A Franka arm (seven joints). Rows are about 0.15 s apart.
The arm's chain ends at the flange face. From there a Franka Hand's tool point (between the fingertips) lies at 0.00 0.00 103.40 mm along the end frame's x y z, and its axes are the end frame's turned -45 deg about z.
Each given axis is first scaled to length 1.
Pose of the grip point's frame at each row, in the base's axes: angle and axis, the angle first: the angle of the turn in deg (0 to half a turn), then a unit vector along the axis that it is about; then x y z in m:
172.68 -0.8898 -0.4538 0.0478 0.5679 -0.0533 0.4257
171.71 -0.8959 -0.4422 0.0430 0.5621 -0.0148 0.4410
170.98 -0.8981 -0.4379 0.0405 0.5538 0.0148 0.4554
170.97 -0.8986 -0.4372 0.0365 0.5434 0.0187 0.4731
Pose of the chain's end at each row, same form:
175.33 -0.9945 -0.0787 0.0686 0.5826 -0.0606 0.5278
174.23 -0.9956 -0.0656 0.0674 0.5766 -0.0242 0.5429
173.44 -0.9959 -0.0608 0.0675 0.5684 0.0039 0.5572
173.26 -0.9962 -0.0600 0.0639 0.5572 0.0074 0.5749

